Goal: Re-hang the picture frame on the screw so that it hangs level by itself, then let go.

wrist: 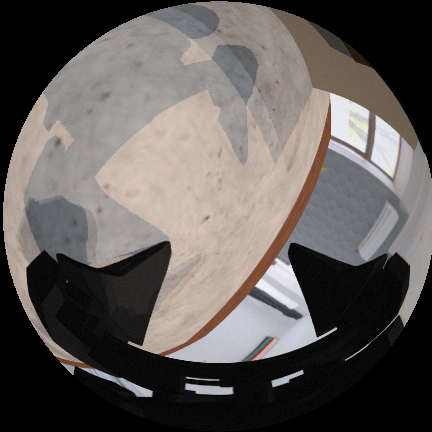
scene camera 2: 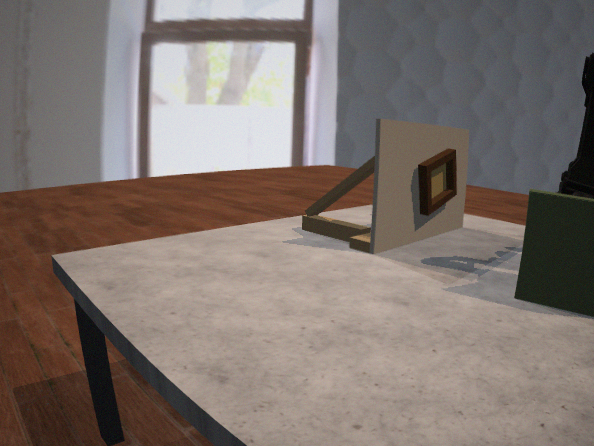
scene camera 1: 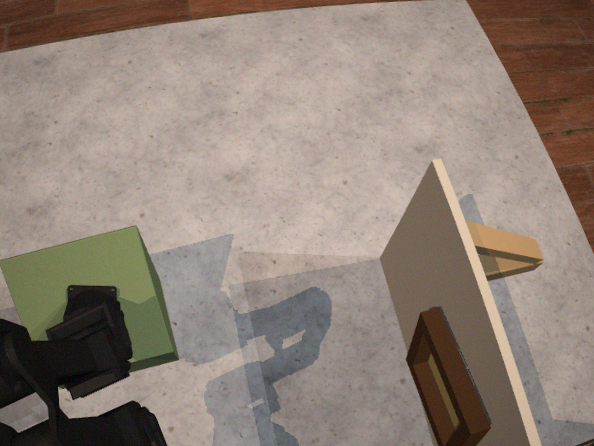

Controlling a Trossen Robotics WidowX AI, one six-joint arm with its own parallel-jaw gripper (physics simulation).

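Places are measured from the arm's base along level axes (x ahead, y left, z up), in millimetres.
Pixels of known places: gripper, between the fingertips: (wrist: pixel 232 249); arm's base, origin of its link: (scene camera 2: pixel 575 227) (scene camera 1: pixel 92 308).
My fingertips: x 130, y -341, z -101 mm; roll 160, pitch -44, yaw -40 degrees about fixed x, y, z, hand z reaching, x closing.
Ahead of a thing's pixels: the offset from my fingertips to its top centre. "*": to the spot under its first point. Level surfaces: height alone.
A brown picture frame @(312 mm ahead, 196 mm left, 206 mm up) (scene camera 1: pixel 457 367) (scene camera 2: pixel 424 190) with a yellowish centre is on the front face of an upright beige board @(* 306 mm ahead, 381 mm left, 169 mm up) (scene camera 1: pixel 425 240) (scene camera 2: pixel 395 200) (wrist: pixel 345 70). In scene camera 2 the frame is tilted, its left side lower than its right. In the wrist view a small brown part of the frame (wrist: pixel 362 56) shows at the upper right edge. The screw does not show. My gripper (wrist: pixel 232 249) is open and empty, well away from the frame. Its fingertips cannot be made out clearly in the scene views.
A green block (scene camera 1: pixel 75 260) (scene camera 2: pixel 555 250) stands on the grey table top @(34 mm down) (scene camera 1: pixel 250 125) (scene camera 2: pixel 250 325), facing the board across a gap. My black arm (scene camera 1: pixel 60 360) (scene camera 2: pixel 585 145) is over and beside the block. Wooden struts @(* 461 mm ahead, 402 mm left, 98 mm up) (scene camera 1: pixel 505 240) (scene camera 2: pixel 345 185) brace the board from behind.
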